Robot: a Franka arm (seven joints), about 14 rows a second.
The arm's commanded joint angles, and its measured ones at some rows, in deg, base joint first. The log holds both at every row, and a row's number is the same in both.
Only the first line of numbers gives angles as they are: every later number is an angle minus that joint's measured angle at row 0.
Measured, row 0: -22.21 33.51 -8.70 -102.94 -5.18 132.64 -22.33
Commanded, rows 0 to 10: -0.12 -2.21 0.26 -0.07 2.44 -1.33 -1.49; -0.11 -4.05 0.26 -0.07 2.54 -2.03 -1.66; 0.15 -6.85 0.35 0.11 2.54 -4.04 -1.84; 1.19 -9.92 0.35 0.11 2.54 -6.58 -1.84; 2.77 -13.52 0.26 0.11 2.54 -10.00 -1.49; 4.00 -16.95 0.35 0.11 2.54 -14.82 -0.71; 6.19 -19.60 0.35 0.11 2.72 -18.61 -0.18; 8.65 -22.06 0.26 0.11 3.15 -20.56 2.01; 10.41 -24.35 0.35 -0.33 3.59 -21.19 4.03; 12.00 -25.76 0.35 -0.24 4.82 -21.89 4.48; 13.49 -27.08 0.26 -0.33 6.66 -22.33 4.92
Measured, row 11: 11.11 -23.99 0.78 1.96 4.11 -21.98 3.65
